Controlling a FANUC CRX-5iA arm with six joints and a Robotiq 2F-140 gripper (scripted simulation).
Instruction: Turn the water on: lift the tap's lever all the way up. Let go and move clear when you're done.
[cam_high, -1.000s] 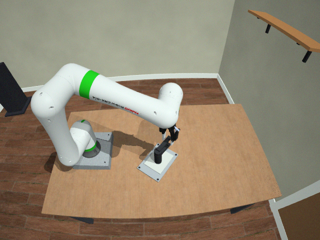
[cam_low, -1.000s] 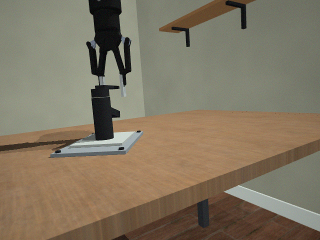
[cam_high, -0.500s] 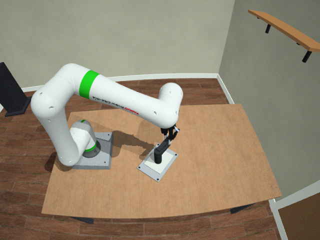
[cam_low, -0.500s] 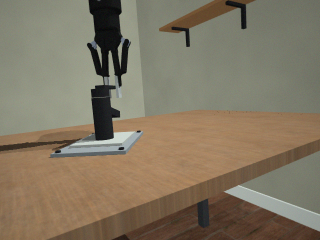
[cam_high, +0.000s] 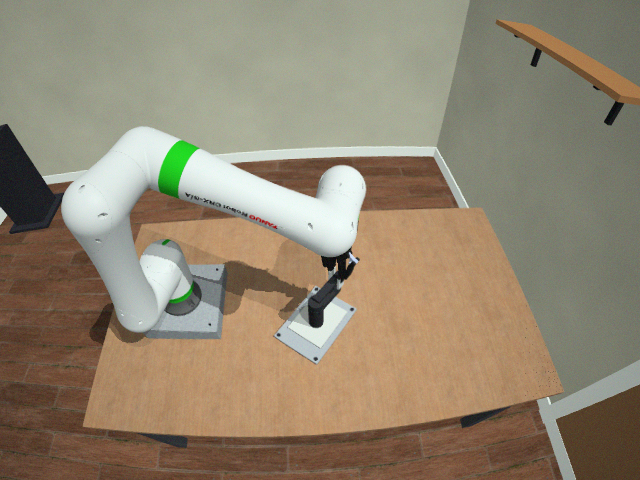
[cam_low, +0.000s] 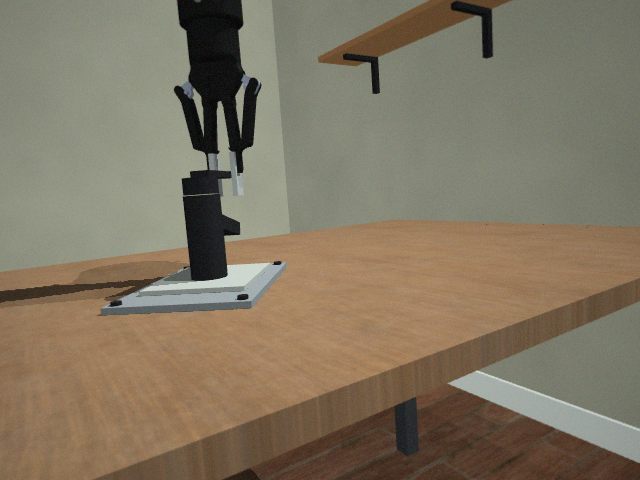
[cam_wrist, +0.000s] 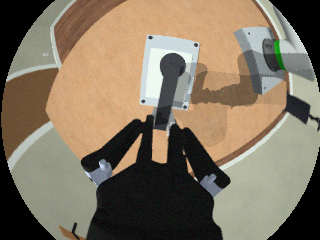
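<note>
Now: the flat lever 30 mm to the right of my hand and 30 mm behind it. The rest, counted from my hand: black tap: 50 mm to the right, 50 mm below, 50 mm behind.
</note>
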